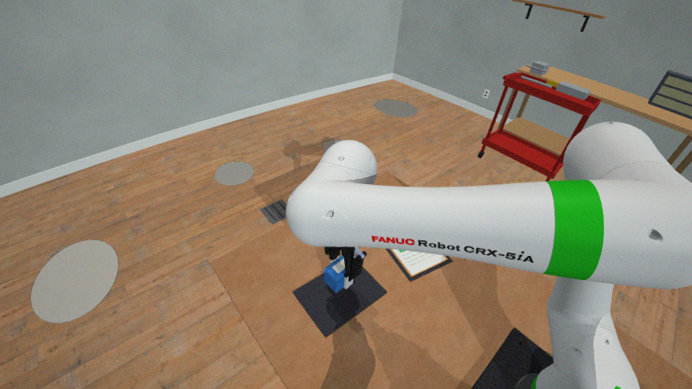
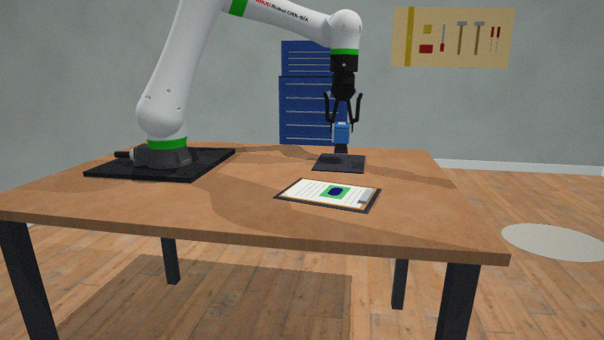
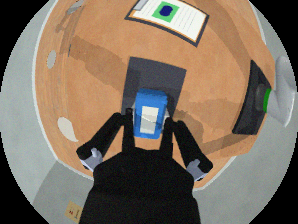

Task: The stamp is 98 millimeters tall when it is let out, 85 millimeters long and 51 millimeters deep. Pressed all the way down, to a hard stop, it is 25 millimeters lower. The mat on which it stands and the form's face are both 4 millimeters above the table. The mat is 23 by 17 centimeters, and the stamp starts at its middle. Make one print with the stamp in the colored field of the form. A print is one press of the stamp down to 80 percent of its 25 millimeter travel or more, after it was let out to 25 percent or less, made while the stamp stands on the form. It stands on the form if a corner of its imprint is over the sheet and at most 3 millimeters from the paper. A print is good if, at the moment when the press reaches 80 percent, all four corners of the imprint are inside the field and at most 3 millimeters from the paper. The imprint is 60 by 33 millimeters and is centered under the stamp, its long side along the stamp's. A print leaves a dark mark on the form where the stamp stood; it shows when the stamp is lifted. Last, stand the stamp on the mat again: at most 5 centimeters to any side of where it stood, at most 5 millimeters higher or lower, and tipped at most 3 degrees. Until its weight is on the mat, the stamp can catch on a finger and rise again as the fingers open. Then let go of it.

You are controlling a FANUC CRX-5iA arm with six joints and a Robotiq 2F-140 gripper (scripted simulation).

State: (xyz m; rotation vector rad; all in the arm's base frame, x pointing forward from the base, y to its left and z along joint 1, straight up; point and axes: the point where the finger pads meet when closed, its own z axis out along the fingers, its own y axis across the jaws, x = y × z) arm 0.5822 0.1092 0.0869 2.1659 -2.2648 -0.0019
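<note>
Now: the mat 11 cm below my hand. Also, from my hand: black stamp base: 5 cm below; then form: 3 cm behind, 32 cm to the right, 10 cm below; then blue stamp: 2 cm below.
</note>
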